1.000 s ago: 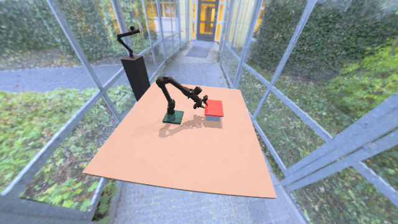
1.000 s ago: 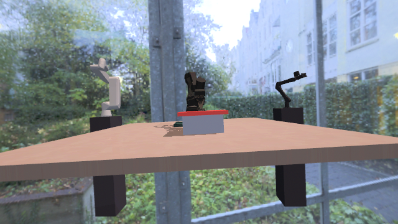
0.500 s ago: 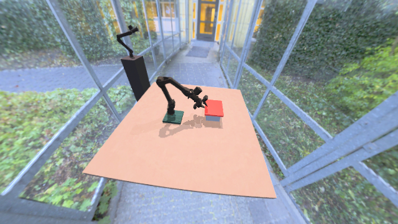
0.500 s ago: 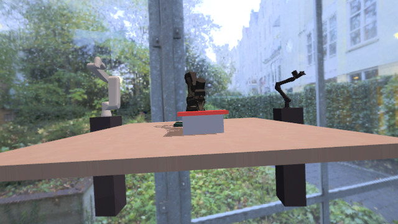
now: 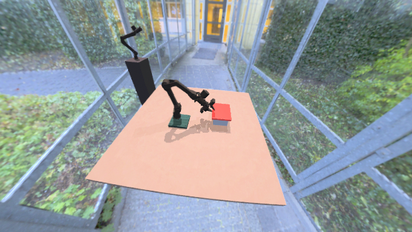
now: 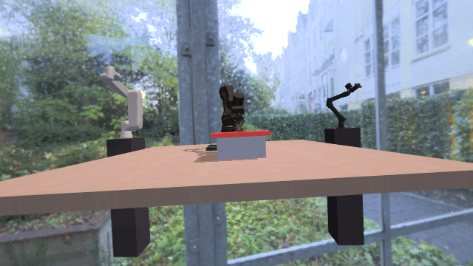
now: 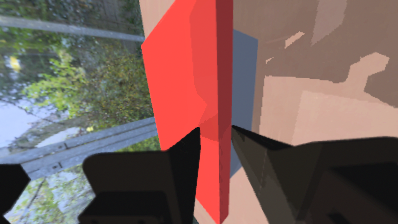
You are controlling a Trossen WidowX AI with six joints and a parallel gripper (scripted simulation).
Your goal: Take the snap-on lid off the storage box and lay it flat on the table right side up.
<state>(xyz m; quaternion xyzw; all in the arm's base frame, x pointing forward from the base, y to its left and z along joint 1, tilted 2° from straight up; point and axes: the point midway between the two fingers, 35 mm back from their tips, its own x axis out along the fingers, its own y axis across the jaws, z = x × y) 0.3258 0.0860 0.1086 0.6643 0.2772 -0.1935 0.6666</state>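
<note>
The red lid lies 7 cm ahead of my gripper tip, 1 cm to the left of it and 1 cm above it. Round my gripper tip: grey storage box: 7 cm ahead, 4 cm below, 1 cm to the left.
</note>
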